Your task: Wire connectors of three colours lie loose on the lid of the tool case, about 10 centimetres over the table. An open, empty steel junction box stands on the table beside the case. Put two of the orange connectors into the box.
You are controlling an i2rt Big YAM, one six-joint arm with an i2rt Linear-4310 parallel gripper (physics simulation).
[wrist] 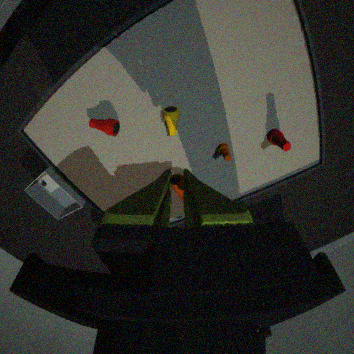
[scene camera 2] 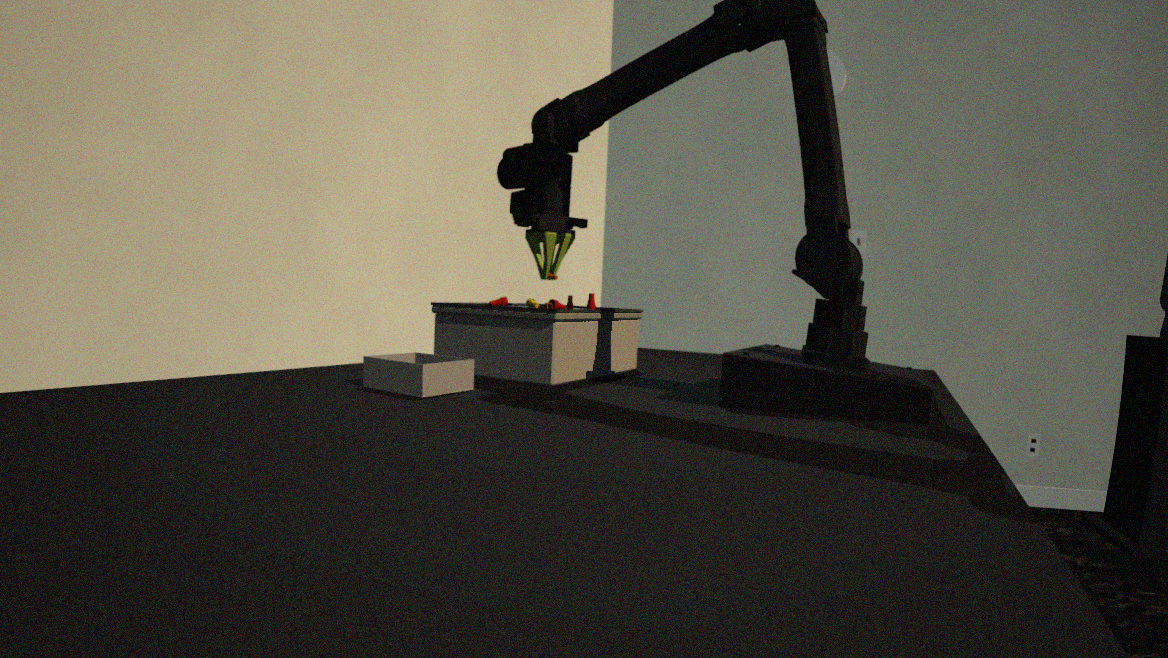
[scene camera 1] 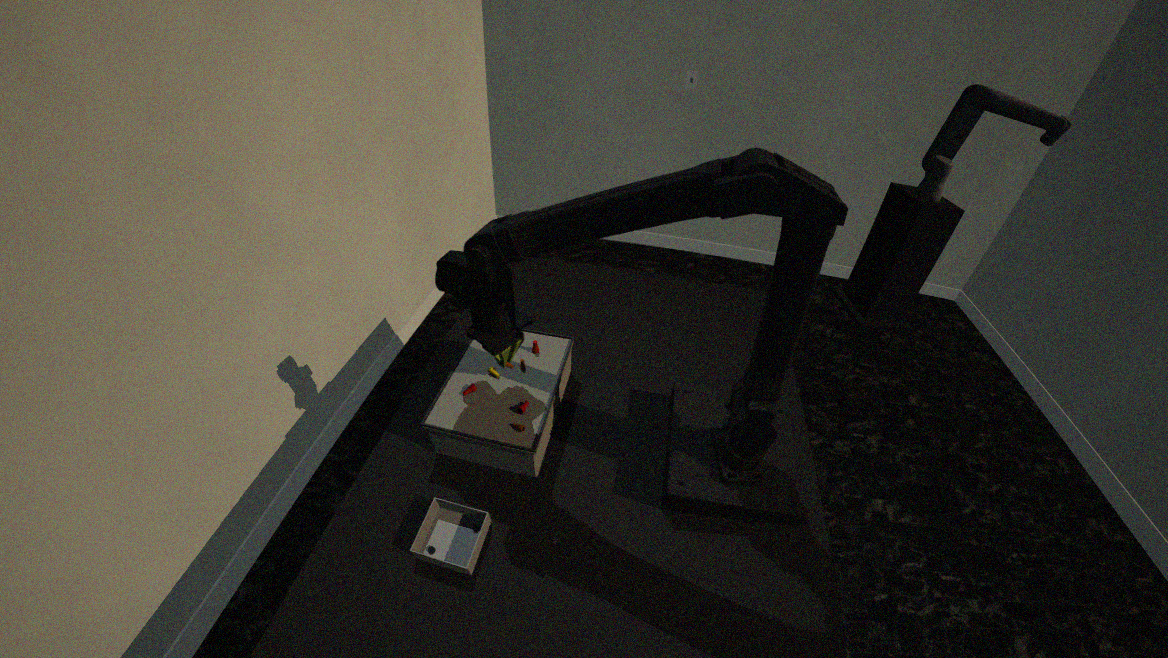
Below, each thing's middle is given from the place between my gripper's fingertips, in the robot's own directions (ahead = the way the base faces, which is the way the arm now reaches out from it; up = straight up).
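The tool case [scene camera 1: 478, 427] is here, and my gripper's 90 mm above it, 10 mm to the left of it and 10 mm short of it.
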